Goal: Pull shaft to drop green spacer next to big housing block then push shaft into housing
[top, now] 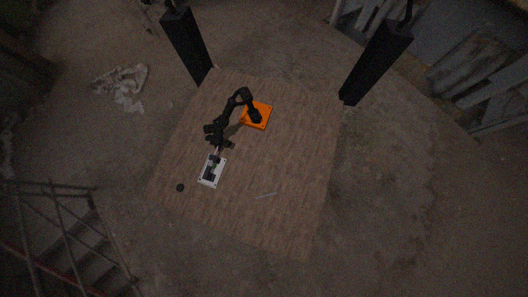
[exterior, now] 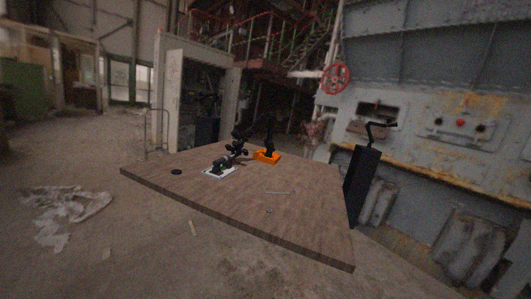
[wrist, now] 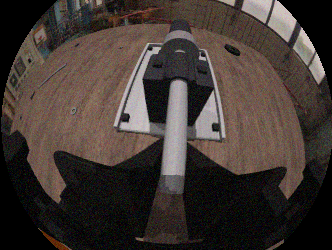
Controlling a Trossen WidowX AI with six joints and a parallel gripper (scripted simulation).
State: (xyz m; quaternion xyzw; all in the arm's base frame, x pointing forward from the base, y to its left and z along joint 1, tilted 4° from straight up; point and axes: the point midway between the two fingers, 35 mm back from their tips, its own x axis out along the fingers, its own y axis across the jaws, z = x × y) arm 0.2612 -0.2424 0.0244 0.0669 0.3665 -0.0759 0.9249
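The shaft is 5 cm ahead of my gripper tip, 1 cm to the right of it and 2 cm above it. The rest, counted from my gripper tip: spacer: 10 cm ahead, 3 cm to the right, 4 cm below; nut: 46 cm ahead, 36 cm to the left, 5 cm below; black disc: 30 cm ahead, 25 cm to the right, 5 cm below.
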